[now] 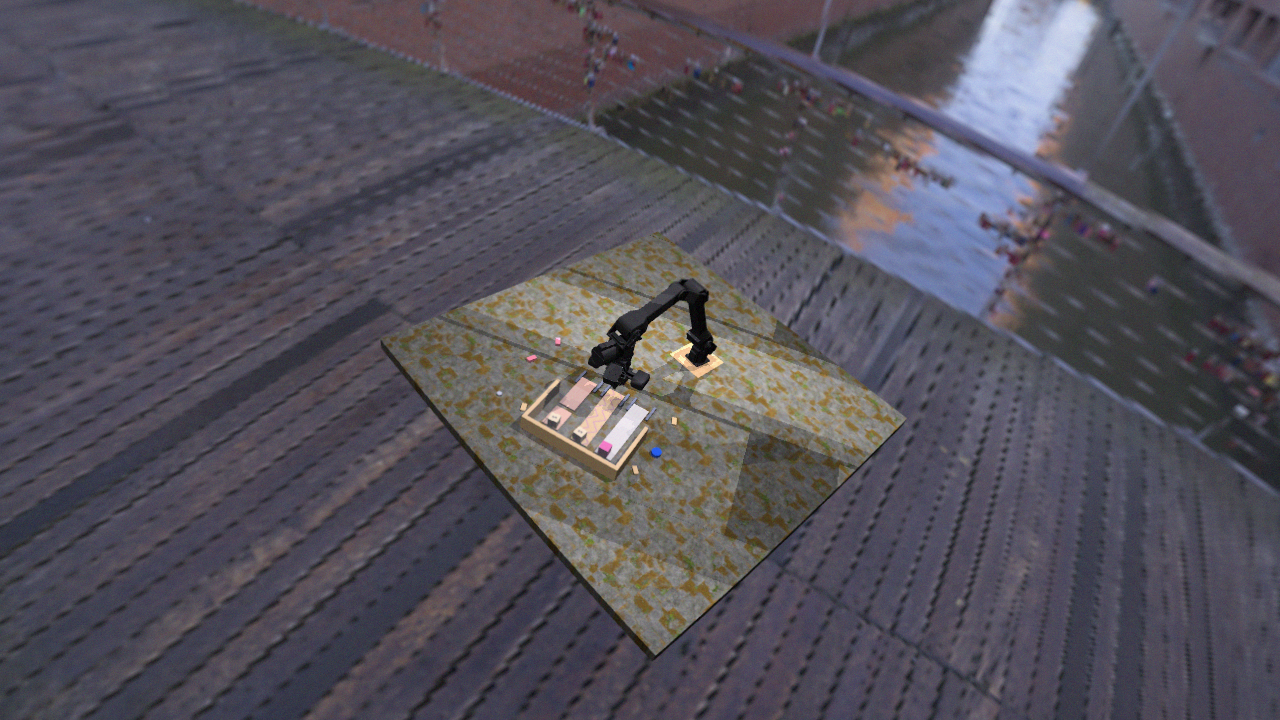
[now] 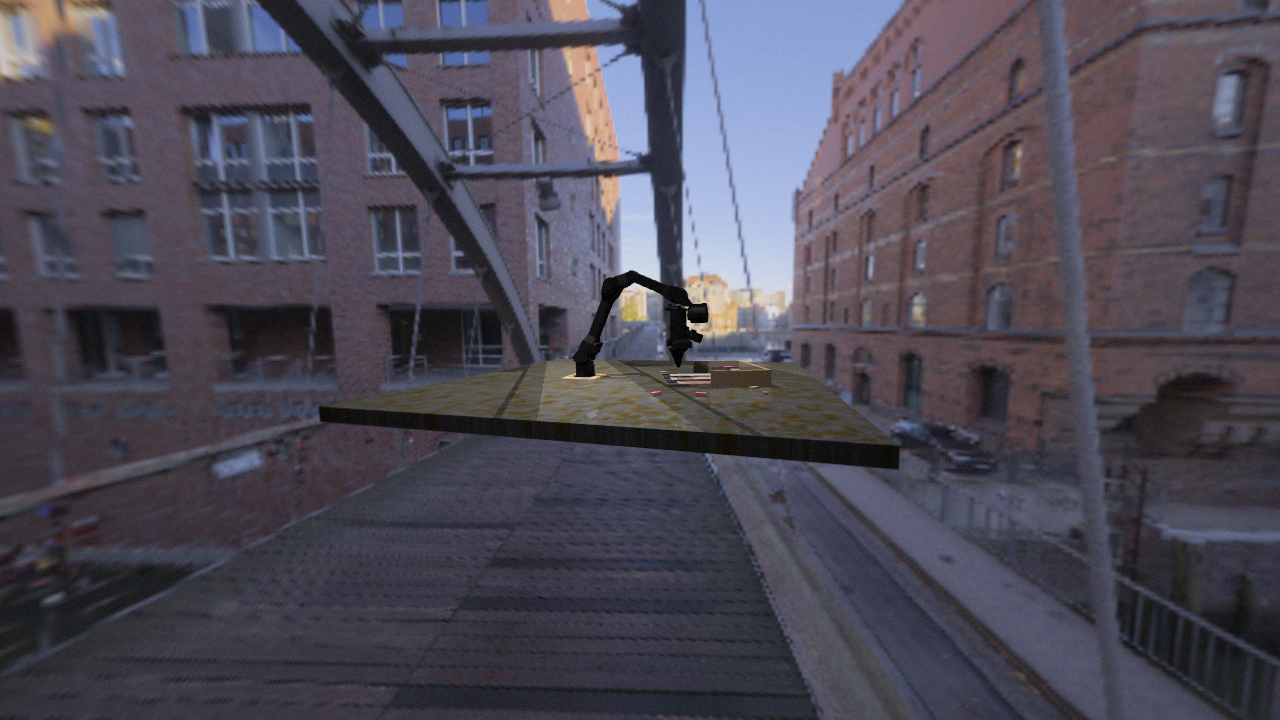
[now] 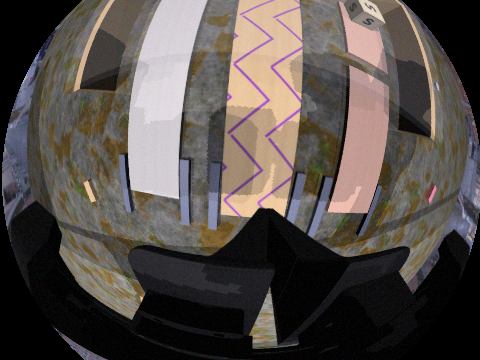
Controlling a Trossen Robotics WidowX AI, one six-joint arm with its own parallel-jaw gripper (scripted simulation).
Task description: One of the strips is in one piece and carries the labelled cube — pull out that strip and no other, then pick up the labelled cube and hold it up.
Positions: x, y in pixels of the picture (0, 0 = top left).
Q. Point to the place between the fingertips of my gripper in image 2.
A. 678, 367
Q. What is my gripper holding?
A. Nothing.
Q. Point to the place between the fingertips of my gripper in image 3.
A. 264, 215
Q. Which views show my gripper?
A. Image 1, image 2 and image 3: all of them.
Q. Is my gripper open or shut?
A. Shut.
